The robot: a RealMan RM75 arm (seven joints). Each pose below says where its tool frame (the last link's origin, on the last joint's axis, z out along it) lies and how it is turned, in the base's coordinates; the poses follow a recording.
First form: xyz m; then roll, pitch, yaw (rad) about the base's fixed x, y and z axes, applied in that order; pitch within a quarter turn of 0, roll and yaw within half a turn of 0.
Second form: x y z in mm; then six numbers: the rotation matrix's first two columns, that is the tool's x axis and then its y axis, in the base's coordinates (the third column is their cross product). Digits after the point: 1 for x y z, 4 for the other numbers.
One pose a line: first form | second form
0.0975 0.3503 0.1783 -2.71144 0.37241 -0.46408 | 97.5 350.3 178.3 0.8329 -0.4169 -0.3639 -0.5425 -0.7449 -0.3884
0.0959 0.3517 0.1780 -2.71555 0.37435 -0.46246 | 95.9 351.7 178.0 0.8330 -0.4153 -0.3657 -0.5415 -0.7475 -0.3846
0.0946 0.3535 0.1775 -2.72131 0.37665 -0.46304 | 94.6 353.5 177.5 0.8320 -0.4154 -0.3678 -0.5421 -0.7498 -0.3794
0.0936 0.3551 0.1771 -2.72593 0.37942 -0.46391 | 93.6 355.1 177.1 0.8307 -0.4156 -0.3704 -0.5431 -0.7512 -0.3751
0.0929 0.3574 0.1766 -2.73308 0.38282 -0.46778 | 92.9 357.4 176.6 0.8280 -0.4183 -0.3735 -0.5462 -0.7522 -0.3685
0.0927 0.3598 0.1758 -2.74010 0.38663 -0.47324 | 92.7 359.8 175.8 0.8244 -0.4221 -0.3771 -0.5507 -0.7522 -0.3619
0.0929 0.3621 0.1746 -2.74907 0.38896 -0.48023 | 92.9 362.1 174.6 0.8206 -0.4275 -0.3792 -0.5555 -0.7524 -0.3539
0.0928 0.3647 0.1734 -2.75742 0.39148 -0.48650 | 92.8 364.7 173.4 0.8171 -0.4322 -0.3816 -0.5599 -0.7527 -0.3464
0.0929 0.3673 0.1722 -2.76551 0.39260 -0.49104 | 92.9 367.3 172.2 0.8148 -0.4357 -0.3826 -0.5625 -0.7540 -0.3393
